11 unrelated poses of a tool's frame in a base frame.
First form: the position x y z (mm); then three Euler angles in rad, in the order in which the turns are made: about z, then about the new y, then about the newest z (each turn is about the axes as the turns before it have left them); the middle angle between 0 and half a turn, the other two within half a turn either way.
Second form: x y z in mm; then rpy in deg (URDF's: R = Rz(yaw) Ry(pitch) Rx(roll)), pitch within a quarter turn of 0, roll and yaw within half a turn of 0. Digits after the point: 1 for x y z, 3 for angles.
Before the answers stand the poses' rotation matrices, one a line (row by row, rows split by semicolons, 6 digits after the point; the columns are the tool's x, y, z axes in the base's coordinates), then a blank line. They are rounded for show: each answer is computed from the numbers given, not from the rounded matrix.
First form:
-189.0 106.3 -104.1 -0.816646 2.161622 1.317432
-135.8 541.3 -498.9 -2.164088 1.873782 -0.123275
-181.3 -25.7 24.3 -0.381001 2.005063 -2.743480
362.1 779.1 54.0 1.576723 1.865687 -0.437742
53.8 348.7 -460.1 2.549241 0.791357 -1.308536
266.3 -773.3 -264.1 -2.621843 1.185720 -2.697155
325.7 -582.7 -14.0 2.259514 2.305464 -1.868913
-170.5 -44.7 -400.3 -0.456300 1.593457 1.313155
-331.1 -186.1 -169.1 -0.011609 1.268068 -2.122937
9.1 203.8 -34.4 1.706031 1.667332 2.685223
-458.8 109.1 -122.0 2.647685 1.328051 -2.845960
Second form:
0.609984 0.551913 0.568605; 0.764582 -0.221423 -0.605299; -0.208170 0.803968 -0.557047
0.063602 0.843325 -0.533626; 0.314251 -0.524432 -0.791339; -0.947207 -0.117362 -0.298371
0.215871 -0.494187 0.842128; -0.504098 -0.795041 -0.337334; 0.836232 -0.351694 -0.420745
0.425448 -0.904965 -0.005671; -0.260715 -0.128565 0.956817; -0.866615 -0.405598 -0.290635
0.388038 -0.707942 -0.590122; 0.903005 0.163916 0.397133; -0.184417 -0.686986 0.702881
0.080813 -0.588588 -0.804384; 0.541610 0.703413 -0.460292; 0.836736 -0.398465 0.375630
0.612872 0.634012 -0.471610; 0.759528 -0.308043 0.572911; 0.217956 -0.709323 -0.670341
0.420903 0.131942 0.897458; 0.870603 0.219077 -0.440517; -0.254735 0.966745 -0.022659
-0.166243 0.247719 0.954462; -0.849531 -0.527422 -0.011081; 0.500660 -0.812687 0.298126
-0.448334 0.883736 -0.134195; 0.026316 0.163113 0.986256; 0.893479 0.438640 -0.096386
0.340578 0.391843 -0.854673; 0.147518 0.875489 0.460171; 0.928572 -0.282803 0.240368

-189.0 106.3 -104.1 124.717 12.015 51.417
-135.8 541.3 -498.9 -158.528 71.299 78.558
-181.3 -25.7 24.3 -140.108 -56.744 -66.818
362.1 779.1 54.0 -125.624 60.068 -31.500
53.8 348.7 -460.1 -44.345 10.627 66.746
266.3 -773.3 -264.1 -46.690 -56.797 81.514
325.7 -582.7 -14.0 -133.382 -12.589 51.100
-170.5 -44.7 -400.3 91.343 14.758 64.198
-331.1 -186.1 -169.1 -69.855 -30.044 -101.072
9.1 203.8 -34.4 102.393 -63.314 176.641
-458.8 109.1 -122.0 -49.637 -68.213 23.419

